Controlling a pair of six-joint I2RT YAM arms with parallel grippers.
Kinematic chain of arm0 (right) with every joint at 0, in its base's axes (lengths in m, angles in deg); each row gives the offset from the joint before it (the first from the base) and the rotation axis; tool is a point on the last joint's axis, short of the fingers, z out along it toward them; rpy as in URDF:
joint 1: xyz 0 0 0.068 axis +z
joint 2: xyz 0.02 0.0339 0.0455 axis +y
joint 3: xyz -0.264 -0.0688 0 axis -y
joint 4: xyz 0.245 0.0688 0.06 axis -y
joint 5: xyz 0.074 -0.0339 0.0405 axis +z
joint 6: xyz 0.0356 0 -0.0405 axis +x
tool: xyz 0 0 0 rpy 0 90 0
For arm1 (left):
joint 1: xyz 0 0 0.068 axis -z
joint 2: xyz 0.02 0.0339 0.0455 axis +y
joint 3: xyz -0.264 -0.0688 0 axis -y
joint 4: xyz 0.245 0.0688 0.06 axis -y
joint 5: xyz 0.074 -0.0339 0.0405 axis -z
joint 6: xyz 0.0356 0 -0.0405 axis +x
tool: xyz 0 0 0 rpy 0 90 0
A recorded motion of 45 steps. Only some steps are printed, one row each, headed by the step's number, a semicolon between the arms.
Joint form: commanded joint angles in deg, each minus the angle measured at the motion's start. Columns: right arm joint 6, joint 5, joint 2, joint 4, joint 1, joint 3; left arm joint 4, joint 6, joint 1, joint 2, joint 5, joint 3.
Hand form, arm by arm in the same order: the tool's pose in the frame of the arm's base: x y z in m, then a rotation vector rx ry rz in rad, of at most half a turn. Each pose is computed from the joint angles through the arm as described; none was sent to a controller.
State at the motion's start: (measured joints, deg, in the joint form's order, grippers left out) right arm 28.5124 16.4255 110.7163 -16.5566 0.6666 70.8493; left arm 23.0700 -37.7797 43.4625 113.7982 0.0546 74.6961
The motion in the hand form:
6: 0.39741 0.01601 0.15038 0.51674 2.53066 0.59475; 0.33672 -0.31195 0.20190 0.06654 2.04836 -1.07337
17: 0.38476 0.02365 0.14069 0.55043 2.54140 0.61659; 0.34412 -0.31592 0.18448 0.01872 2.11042 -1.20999
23: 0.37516 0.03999 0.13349 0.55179 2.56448 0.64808; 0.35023 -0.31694 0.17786 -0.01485 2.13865 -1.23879
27: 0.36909 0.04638 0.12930 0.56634 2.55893 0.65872; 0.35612 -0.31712 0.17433 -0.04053 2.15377 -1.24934
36: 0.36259 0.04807 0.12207 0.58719 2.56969 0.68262; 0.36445 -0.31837 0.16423 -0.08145 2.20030 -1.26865
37: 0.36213 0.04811 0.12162 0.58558 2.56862 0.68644; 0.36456 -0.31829 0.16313 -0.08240 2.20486 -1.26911
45: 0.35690 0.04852 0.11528 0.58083 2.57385 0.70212; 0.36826 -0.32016 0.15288 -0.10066 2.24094 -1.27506
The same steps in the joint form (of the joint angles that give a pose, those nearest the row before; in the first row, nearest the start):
6: 0.82 1.29 0.39 3.08 0.08 -1.98; -0.35 -5.00 -1.09 1.15 5.68 -0.95
17: 3.27 1.30 -0.80 5.54 1.24 -6.08; 1.18 -11.06 -1.78 4.57 11.46 0.12
23: 5.59 1.48 -1.39 7.05 3.76 -8.71; 0.72 -13.18 -2.28 6.24 12.77 1.41
27: 7.33 1.09 -1.94 9.13 4.85 -10.79; 0.13 -14.36 -2.77 7.45 13.34 2.68
36: 8.55 1.87 -2.02 10.53 5.13 -12.80; -1.43 -16.47 -3.40 9.81 14.80 4.76
37: 8.55 2.02 -2.05 10.80 5.13 -13.00; -1.52 -16.54 -3.43 9.93 14.93 4.76
45: 8.58 2.73 -2.03 12.45 5.22 -14.79; -2.35 -17.51 -3.60 11.77 15.80 5.86

